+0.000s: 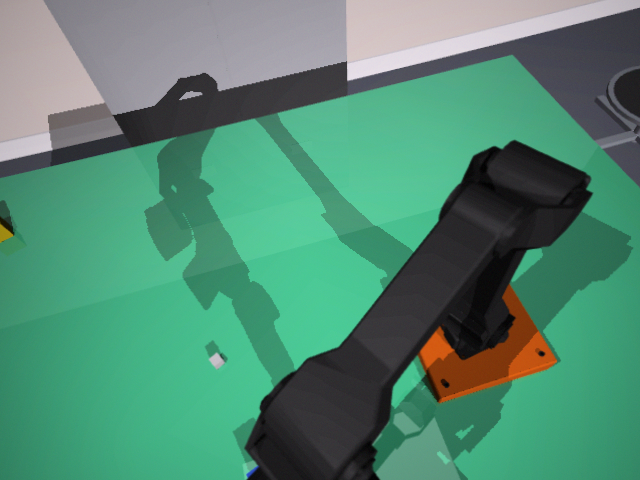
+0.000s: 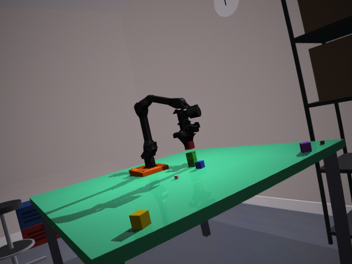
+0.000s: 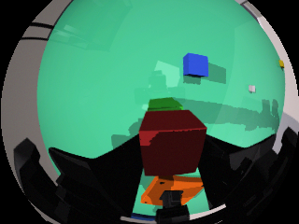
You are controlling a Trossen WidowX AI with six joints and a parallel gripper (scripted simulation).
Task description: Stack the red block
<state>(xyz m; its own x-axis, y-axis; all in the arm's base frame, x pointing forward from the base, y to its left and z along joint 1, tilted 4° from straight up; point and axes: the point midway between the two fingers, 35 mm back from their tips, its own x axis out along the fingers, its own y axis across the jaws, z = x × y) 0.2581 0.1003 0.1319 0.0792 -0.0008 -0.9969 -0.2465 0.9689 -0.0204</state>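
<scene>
The blue block lies 90 mm below my gripper tip, 90 mm ahead of it and 40 mm to the right of it. From my gripper tip the other things lie so: red block: 10 mm above; then purple block: 560 mm ahead, 200 mm to the left, 90 mm below; then tiny white cube: 230 mm to the right, 110 mm ahead, 100 mm below.
</scene>
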